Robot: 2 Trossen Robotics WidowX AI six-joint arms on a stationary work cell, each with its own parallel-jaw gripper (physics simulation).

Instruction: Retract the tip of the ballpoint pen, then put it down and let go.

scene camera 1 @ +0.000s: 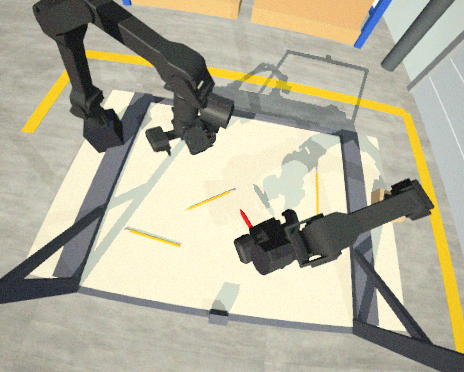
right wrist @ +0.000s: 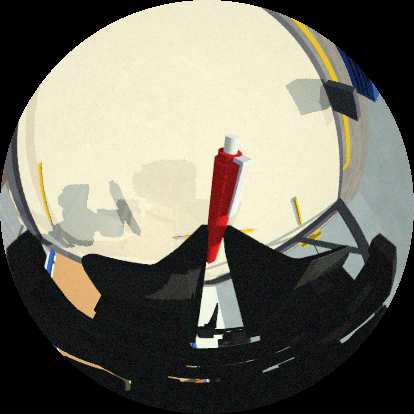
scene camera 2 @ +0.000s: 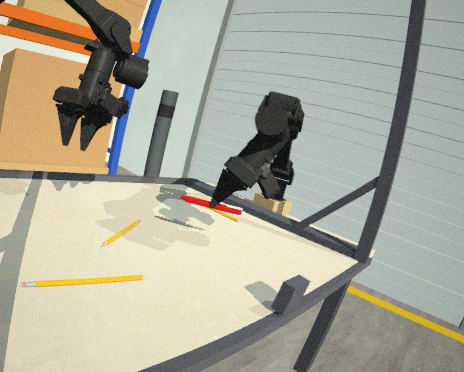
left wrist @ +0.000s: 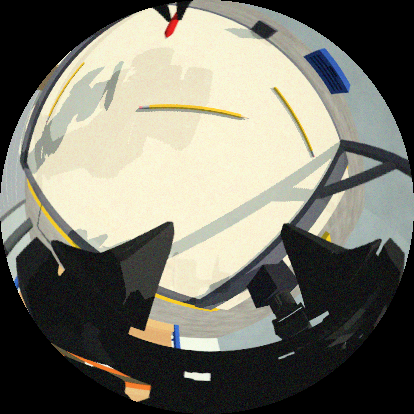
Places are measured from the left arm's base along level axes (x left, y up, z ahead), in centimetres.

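Where they show: left gripper, fingertip midpoint: [scene camera 1: 182, 150] [right wrist: 233, 301] [scene camera 2: 74, 148] [left wrist: 230, 228]; right gripper, fingertip midpoint: [scene camera 1: 251, 228] [right wrist: 214, 230] [scene camera 2: 211, 205]; left arm's base, link origin: [scene camera 1: 98, 121] [left wrist: 278, 295]; right arm's base, link origin: [scene camera 2: 274, 197].
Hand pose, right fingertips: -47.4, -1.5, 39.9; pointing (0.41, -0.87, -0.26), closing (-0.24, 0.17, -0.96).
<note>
Things, the pixels of their top centre, and the offset from my right fingertips, as dx, dy, dz. Level surfaces: height alone.
- red ballpoint pen, top centre: [right wrist: 218, 243] [scene camera 2: 212, 200] [scene camera 1: 252, 227] +0.1, +1.1, -0.1
- cream table, surface height: dy -9.1
- white button, top centre: [right wrist: 232, 153] -5.9, +0.5, +1.5
- white clip, top centre: [right wrist: 239, 194] -4.4, +1.1, +0.7
- dark block, top centre: [scene camera 2: 296, 280] [scene camera 1: 218, 319] -20.0, -3.4, -15.0
A red ballpoint pen [scene camera 1: 245, 218] [scene camera 2: 197, 201] [left wrist: 171, 27] [right wrist: 223, 185] is held above the cream table [scene camera 2: 200, 300]. My right gripper [scene camera 2: 214, 205] [right wrist: 214, 230] is shut on its barrel. In the right wrist view the white button [right wrist: 231, 144] sticks out of the pen's end, and a white clip [right wrist: 241, 182] runs along its side. The pen's other end points away from that camera, and its point is too small to make out. My left gripper [scene camera 2: 75, 147] [left wrist: 230, 228] is open and empty, high above the table's far left part, apart from the pen.
Three yellow pencils lie on the table: one pencil near the middle [scene camera 1: 211, 199] [scene camera 2: 121, 233], one pencil at the left [scene camera 1: 153, 237] [scene camera 2: 85, 281], one pencil at the right [scene camera 1: 317, 192]. A dark block [scene camera 1: 218, 316] [scene camera 2: 291, 295] stands at the front edge. Dark frame beams border the table.
</note>
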